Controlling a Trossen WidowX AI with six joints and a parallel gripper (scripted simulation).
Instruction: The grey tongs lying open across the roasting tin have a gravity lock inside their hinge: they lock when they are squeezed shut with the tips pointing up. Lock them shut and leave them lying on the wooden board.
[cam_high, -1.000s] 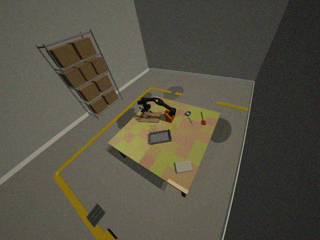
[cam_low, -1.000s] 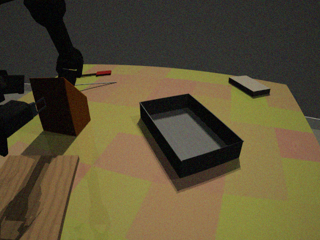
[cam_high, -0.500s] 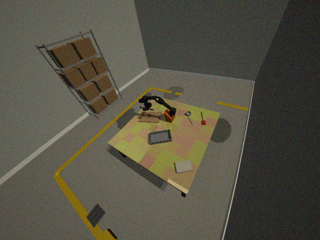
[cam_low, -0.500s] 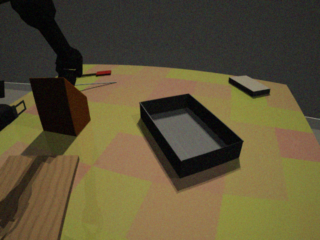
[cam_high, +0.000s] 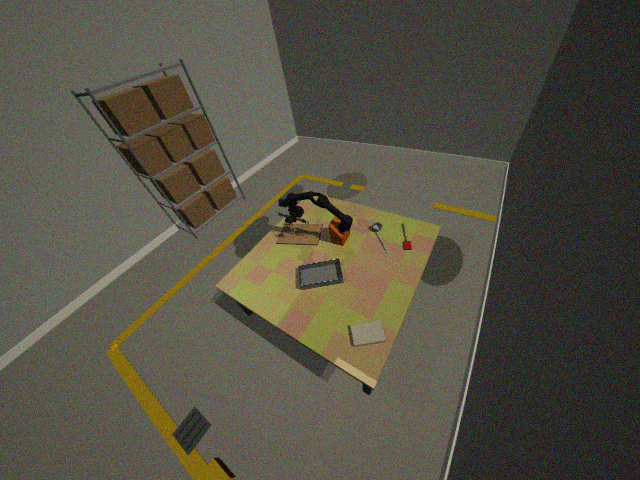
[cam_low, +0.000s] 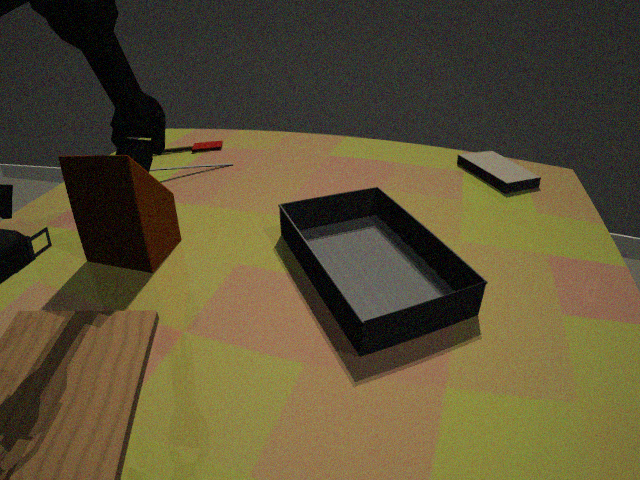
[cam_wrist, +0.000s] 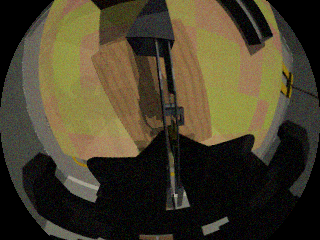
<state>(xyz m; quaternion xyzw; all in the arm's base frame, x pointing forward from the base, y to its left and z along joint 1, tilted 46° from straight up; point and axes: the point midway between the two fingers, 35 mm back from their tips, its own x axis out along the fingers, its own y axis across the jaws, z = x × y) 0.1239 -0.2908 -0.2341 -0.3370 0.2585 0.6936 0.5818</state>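
Right now my gripper tip is 10 mm to the right of the board and 140 mm above it. Round my gripper tip: grey slab: 490 mm ahead, 890 mm to the left, 130 mm below; roasting tin: 280 mm ahead, 420 mm to the left, 120 mm below.
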